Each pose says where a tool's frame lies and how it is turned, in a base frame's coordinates. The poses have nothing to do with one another.
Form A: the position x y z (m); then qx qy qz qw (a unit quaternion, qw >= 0).
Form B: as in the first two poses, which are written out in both.
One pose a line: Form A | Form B
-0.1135, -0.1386, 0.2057, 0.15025, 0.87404, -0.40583, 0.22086 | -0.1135, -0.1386, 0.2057, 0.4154, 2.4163, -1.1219
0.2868, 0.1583, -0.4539, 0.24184, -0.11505, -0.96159, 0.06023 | 0.2868, 0.1583, -0.4539, 0.7319, -0.3482, -2.9103
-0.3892, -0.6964, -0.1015, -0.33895, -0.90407, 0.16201, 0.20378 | -0.3892, -0.6964, -0.1015, -0.9456, -2.5221, 0.4520
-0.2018, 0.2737, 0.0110, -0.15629, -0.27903, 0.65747, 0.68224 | -0.2018, 0.2737, 0.0110, -0.3506, -0.6259, 1.4747
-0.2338, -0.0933, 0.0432, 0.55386, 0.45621, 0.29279, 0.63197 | -0.2338, -0.0933, 0.0432, 1.2674, 1.0439, 0.6700
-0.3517, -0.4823, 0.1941, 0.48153, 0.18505, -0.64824, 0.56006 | -0.3517, -0.4823, 0.1941, 1.1350, 0.4362, -1.5279
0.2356, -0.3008, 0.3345, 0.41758, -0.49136, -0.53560, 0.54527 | 0.2356, -0.3008, 0.3345, 0.9904, -1.1654, -1.2703
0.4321, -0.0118, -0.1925, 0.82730, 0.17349, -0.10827, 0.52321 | 0.4321, -0.0118, -0.1925, 1.9807, 0.4154, -0.2592
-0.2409, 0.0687, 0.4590, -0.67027, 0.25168, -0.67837, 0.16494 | -0.2409, 0.0687, 0.4590, -1.9098, 0.7171, -1.9328
